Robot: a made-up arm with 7 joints. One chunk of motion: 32 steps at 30 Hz.
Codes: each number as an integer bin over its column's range. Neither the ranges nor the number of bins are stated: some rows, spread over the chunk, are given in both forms.
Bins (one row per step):
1: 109 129 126 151 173 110 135
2: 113 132 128 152 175 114 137
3: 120 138 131 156 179 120 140
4: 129 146 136 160 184 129 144
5: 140 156 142 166 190 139 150
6: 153 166 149 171 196 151 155
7: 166 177 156 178 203 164 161
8: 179 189 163 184 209 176 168
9: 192 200 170 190 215 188 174
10: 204 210 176 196 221 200 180
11: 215 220 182 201 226 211 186
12: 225 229 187 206 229 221 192
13: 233 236 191 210 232 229 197
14: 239 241 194 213 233 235 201
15: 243 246 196 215 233 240 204
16: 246 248 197 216 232 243 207
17: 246 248 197 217 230 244 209
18: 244 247 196 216 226 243 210
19: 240 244 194 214 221 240 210
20: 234 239 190 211 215 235 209
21: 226 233 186 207 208 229 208
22: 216 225 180 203 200 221 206
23: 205 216 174 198 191 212 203
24: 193 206 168 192 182 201 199
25: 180 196 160 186 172 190 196
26: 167 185 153 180 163 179 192
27: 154 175 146 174 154 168 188
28: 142 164 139 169 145 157 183
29: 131 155 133 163 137 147 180
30: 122 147 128 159 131 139 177
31: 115 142 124 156 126 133 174
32: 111 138 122 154 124 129 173
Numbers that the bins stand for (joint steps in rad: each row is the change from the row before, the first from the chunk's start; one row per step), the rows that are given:
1: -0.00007 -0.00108 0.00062 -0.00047 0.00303 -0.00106 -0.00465
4: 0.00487 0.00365 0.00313 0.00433 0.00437 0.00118 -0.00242
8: 0.01722 0.01562 0.00991 0.01713 0.00741 0.00671 0.00351
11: 0.02612 0.02425 0.01468 0.02620 0.00947 0.01082 0.00795
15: 0.03304 0.03149 0.01819 0.03367 0.01033 0.01424 0.01240
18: 0.03328 0.03177 0.01819 0.03420 0.00947 0.01459 0.01388
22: 0.02636 0.02565 0.01418 0.02727 0.00631 0.01200 0.01289
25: 0.01747 0.01757 0.00916 0.01820 0.00291 0.00835 0.01042
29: 0.00536 0.00616 0.00238 0.00593 -0.00135 0.00329 0.00647
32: 0.00042 0.00142 -0.00038 0.00113 -0.00293 0.00118 0.00474
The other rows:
2: 0.00092 -0.00025 0.00113 0.00007 0.00327 -0.00059 -0.00415
3: 0.00265 0.00142 0.00188 0.00220 0.00376 0.00012 -0.00341
5: 0.00759 0.00644 0.00464 0.00753 0.00510 0.00235 -0.00094
6: 0.01080 0.00922 0.00640 0.01020 0.00583 0.00376 0.00029
7: 0.01401 0.01228 0.00815 0.01393 0.00668 0.00529 0.00178
9: 0.02044 0.01869 0.01167 0.02033 0.00814 0.00812 0.00499
10: 0.02340 0.02147 0.01317 0.02353 0.00887 0.00953 0.00647
12: 0.02859 0.02676 0.01593 0.02887 0.00984 0.01200 0.00944
13: 0.03056 0.02871 0.01694 0.03100 0.01020 0.01294 0.01067
14: 0.03205 0.03010 0.01769 0.03260 0.01033 0.01365 0.01166
16: 0.03378 0.03205 0.01844 0.03420 0.01020 0.01459 0.01314
17: 0.03378 0.03205 0.01844 0.03473 0.00996 0.01471 0.01364
19: 0.03229 0.03094 0.01769 0.03313 0.00887 0.01424 0.01388
20: 0.03081 0.02955 0.01669 0.03153 0.00814 0.01365 0.01364
21: 0.02884 0.02787 0.01568 0.02940 0.00729 0.01294 0.01339
23: 0.02365 0.02314 0.01267 0.02460 0.00522 0.01094 0.01215
24: 0.02068 0.02036 0.01116 0.02140 0.00413 0.00965 0.01116
26: 0.01426 0.01451 0.00740 0.01500 0.00182 0.00706 0.00944
27: 0.01105 0.01173 0.00564 0.01180 0.00072 0.00576 0.00845
28: 0.00808 0.00866 0.00389 0.00913 -0.00037 0.00447 0.00721
30: 0.00314 0.00393 0.00113 0.00380 -0.00207 0.00235 0.00573
31: 0.00141 0.00254 0.00012 0.00220 -0.00268 0.00165 0.00499

